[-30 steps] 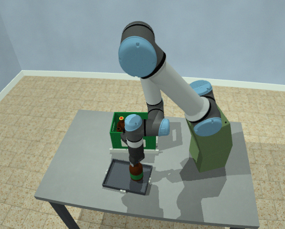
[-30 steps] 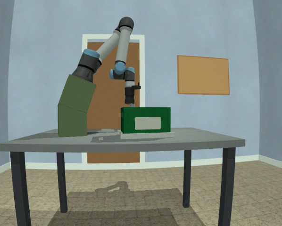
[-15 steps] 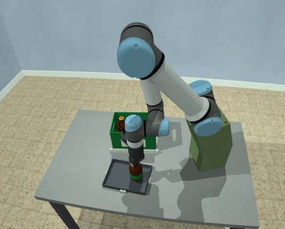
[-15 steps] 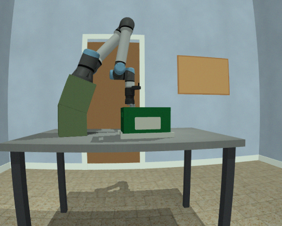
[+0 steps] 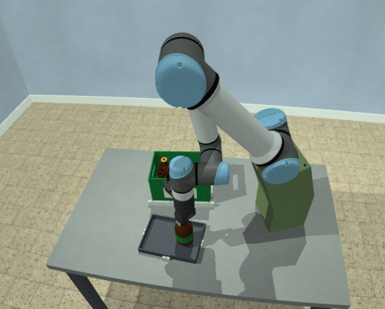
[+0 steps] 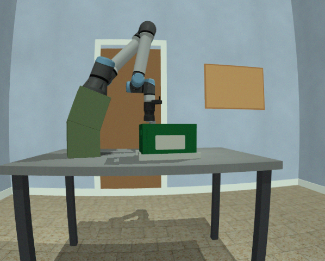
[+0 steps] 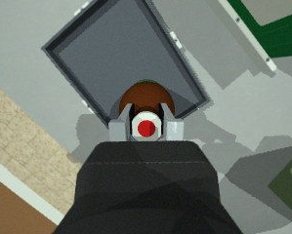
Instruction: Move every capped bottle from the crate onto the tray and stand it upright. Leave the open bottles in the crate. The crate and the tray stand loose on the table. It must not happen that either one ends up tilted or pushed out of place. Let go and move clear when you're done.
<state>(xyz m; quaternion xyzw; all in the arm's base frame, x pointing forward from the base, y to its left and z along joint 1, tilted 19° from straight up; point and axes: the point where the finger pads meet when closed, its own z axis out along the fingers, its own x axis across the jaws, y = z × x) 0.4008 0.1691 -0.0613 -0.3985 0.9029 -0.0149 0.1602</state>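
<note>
The dark grey tray lies 5 cm ahead of my hand and 14 cm below it. From my hand the other things lie so: green crate: 5 cm ahead, 29 cm to the right, 7 cm below.
</note>
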